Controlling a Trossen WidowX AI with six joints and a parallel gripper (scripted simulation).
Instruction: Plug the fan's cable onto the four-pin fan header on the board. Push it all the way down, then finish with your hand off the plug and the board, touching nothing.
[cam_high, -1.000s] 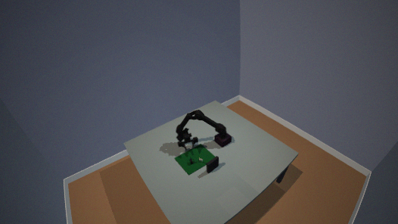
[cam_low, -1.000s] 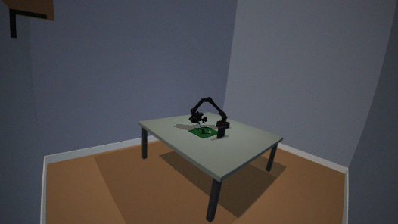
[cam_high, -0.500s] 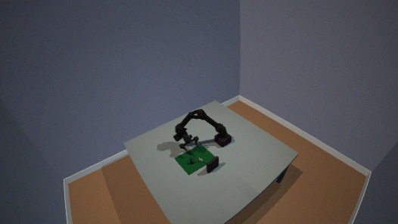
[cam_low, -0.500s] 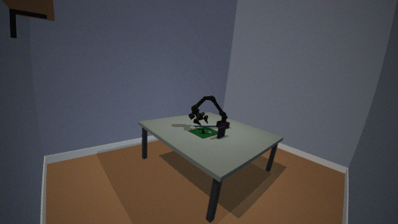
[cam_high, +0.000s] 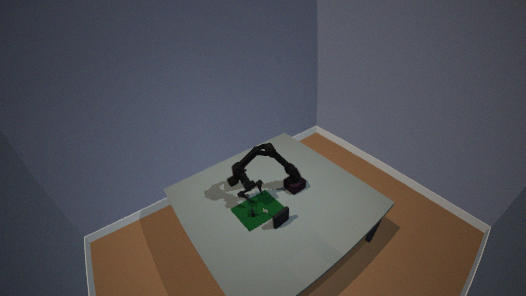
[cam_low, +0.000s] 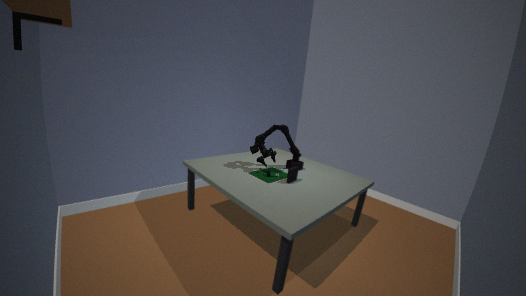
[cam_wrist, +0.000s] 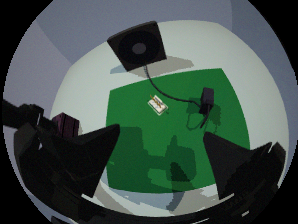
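Now: the dark plug 70 mm ahead of my gripper tip, 60 mm below it and 50 mm to the left of it. Also, from my gripper tip: black square fan 210 mm to the left, 40 mm behind, 20 mm below; green board 90 mm below, 20 mm to the left, 10 mm ahead.
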